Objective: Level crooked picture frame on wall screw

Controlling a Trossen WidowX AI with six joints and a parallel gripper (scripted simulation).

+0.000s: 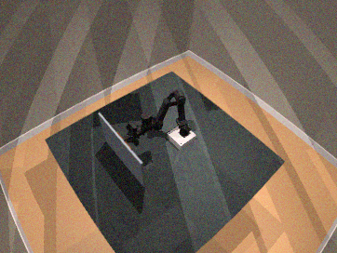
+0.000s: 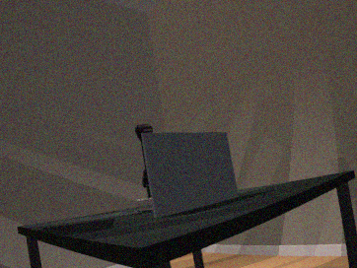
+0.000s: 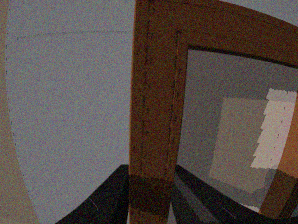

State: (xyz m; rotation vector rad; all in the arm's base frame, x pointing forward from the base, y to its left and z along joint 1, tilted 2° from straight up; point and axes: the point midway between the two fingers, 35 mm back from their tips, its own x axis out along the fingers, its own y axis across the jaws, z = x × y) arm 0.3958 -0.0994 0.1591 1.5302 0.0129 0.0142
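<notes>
Now: the brown wooden picture frame 50 mm below my gripper tip and 10 mm ahead of it. Round my gripper tip: wall panel: 60 mm below, 20 mm ahead, 10 mm to the left.
</notes>
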